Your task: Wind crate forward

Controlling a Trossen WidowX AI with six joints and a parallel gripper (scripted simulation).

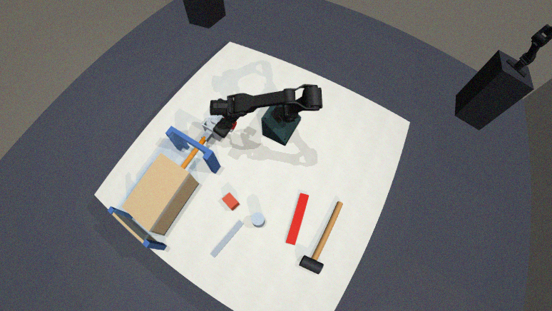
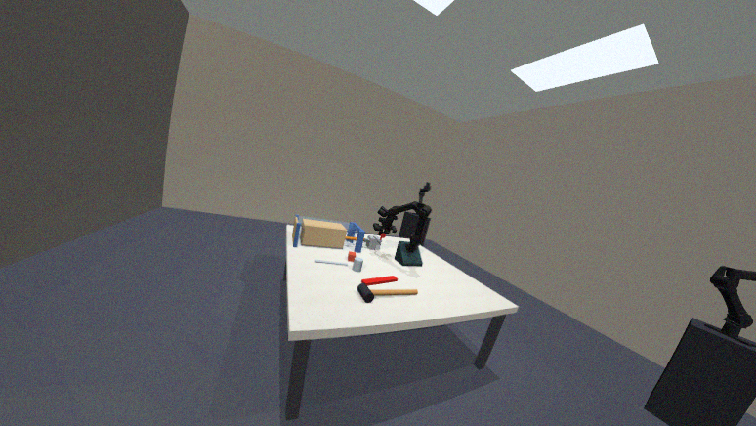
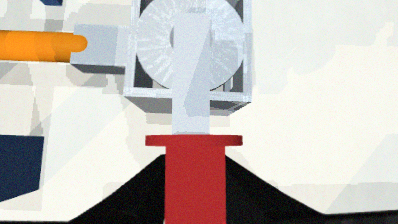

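The blue frame post lies 160 mm ahead of my gripper tip, 90 mm to the right of it and 30 mm below it. Round my gripper tip: grey winch 10 mm behind, 90 mm to the right, 100 mm below; then winch handle 20 mm to the right, 30 mm below; then red knob 20 mm to the left.
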